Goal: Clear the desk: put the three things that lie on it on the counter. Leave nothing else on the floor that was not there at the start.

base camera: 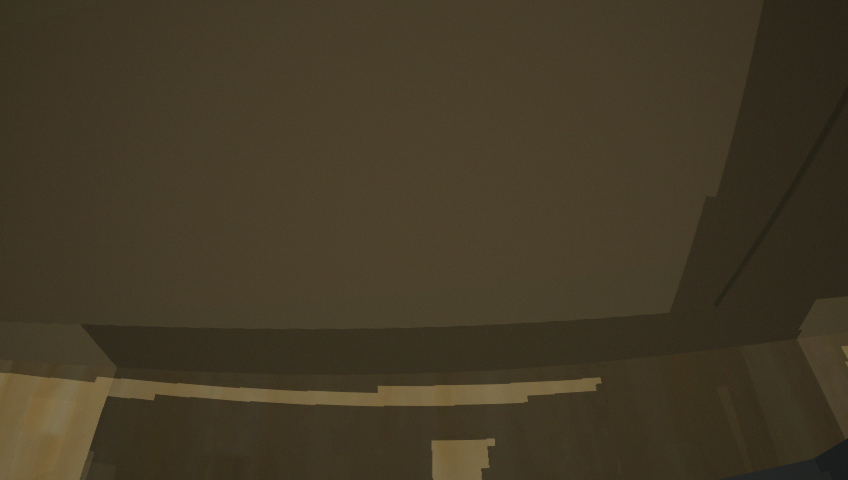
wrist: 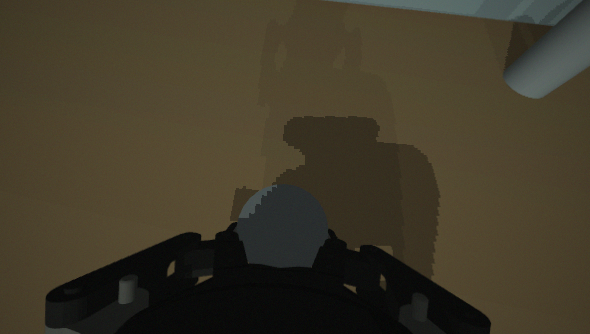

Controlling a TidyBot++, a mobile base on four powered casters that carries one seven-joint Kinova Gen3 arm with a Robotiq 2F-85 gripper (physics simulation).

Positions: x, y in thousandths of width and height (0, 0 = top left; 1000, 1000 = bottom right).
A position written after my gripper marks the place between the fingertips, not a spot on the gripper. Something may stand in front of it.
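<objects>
I see my gripper in the wrist view (479, 693), and a dark grey cylinder is there with it in the wrist view (479, 675). In the base camera view my gripper is out of frame. The dark grey cylinder, too, is out of frame in the base camera view.
</objects>
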